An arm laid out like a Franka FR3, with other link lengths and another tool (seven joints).
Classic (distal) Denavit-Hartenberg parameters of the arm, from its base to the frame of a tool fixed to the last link. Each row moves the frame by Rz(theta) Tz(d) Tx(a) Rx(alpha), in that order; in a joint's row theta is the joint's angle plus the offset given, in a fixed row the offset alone. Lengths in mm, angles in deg.
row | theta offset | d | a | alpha
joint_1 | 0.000 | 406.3 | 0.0 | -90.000
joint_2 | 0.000 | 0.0 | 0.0 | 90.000
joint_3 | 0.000 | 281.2 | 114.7 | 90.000
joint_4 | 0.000 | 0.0 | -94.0 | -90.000
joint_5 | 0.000 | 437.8 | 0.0 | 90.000
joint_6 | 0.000 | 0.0 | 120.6 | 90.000
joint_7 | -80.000 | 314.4 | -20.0 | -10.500
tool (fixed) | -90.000 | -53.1 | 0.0 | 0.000
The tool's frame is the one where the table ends.
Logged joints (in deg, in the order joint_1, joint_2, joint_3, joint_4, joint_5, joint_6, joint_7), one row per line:
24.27, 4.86, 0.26, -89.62, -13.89, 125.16, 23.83
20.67, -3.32, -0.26, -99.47, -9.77, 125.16, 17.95
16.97, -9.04, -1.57, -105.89, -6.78, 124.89, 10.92
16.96, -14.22, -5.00, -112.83, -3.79, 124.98, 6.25
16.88, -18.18, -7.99, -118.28, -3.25, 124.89, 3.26
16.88, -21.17, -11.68, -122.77, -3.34, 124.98, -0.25
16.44, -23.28, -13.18, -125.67, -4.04, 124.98, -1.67
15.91, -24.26, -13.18, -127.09, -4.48, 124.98, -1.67
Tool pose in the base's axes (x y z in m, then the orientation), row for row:
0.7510, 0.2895, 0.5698, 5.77, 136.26, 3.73
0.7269, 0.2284, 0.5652, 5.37, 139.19, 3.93
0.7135, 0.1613, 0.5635, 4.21, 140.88, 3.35
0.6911, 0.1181, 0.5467, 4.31, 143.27, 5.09
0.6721, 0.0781, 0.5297, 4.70, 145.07, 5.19
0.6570, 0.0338, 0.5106, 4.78, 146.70, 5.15
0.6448, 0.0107, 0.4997, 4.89, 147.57, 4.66
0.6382, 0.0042, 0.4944, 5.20, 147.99, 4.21
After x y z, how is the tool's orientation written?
As a rotation vector, in degrees.
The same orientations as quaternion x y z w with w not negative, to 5 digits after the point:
0.03927, 0.92741, 0.02539, 0.37110
0.03614, 0.93666, 0.02645, 0.34735
0.02815, 0.94190, 0.02240, 0.33395
0.02853, 0.94847, 0.03370, 0.31378
0.03088, 0.95323, 0.03410, 0.29872
0.03120, 0.95739, 0.03361, 0.28512
0.03180, 0.95959, 0.03030, 0.27795
0.03375, 0.96062, 0.02733, 0.27445

